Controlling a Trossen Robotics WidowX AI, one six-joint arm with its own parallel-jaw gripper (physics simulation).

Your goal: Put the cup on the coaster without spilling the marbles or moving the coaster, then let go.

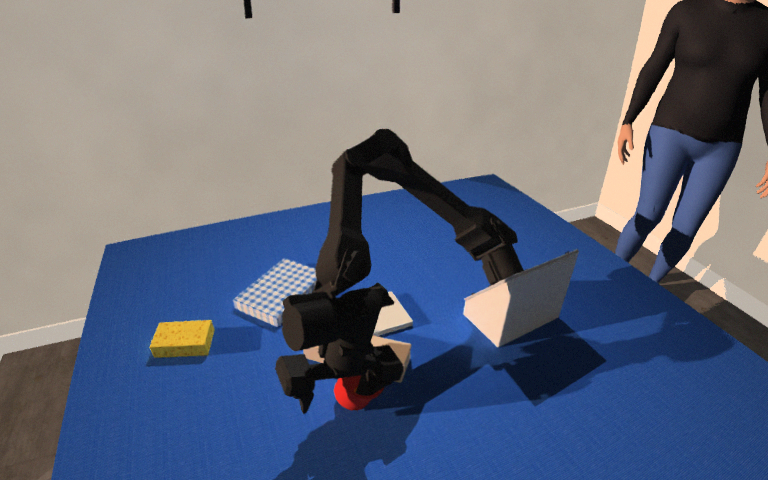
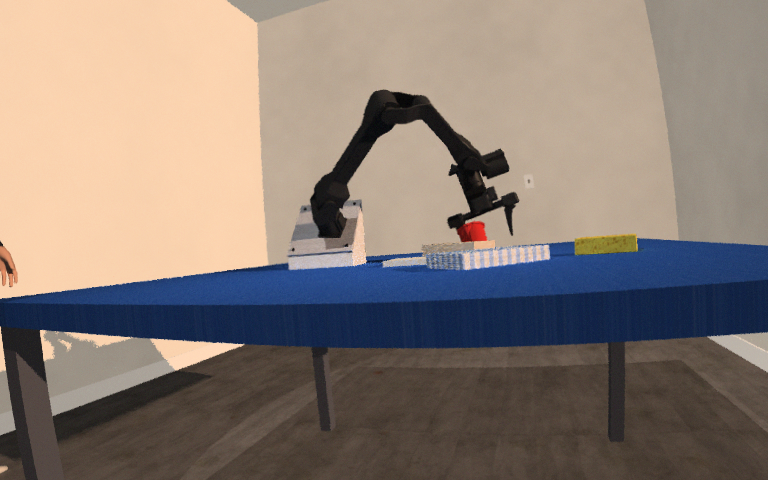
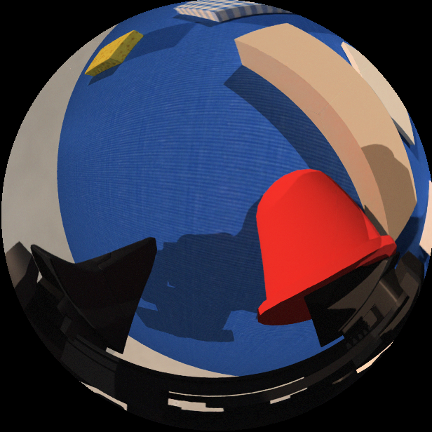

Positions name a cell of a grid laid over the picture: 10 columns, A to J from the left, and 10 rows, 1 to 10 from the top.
Labels:
my gripper: image 1 E9; image 2 G6; image 3 F6

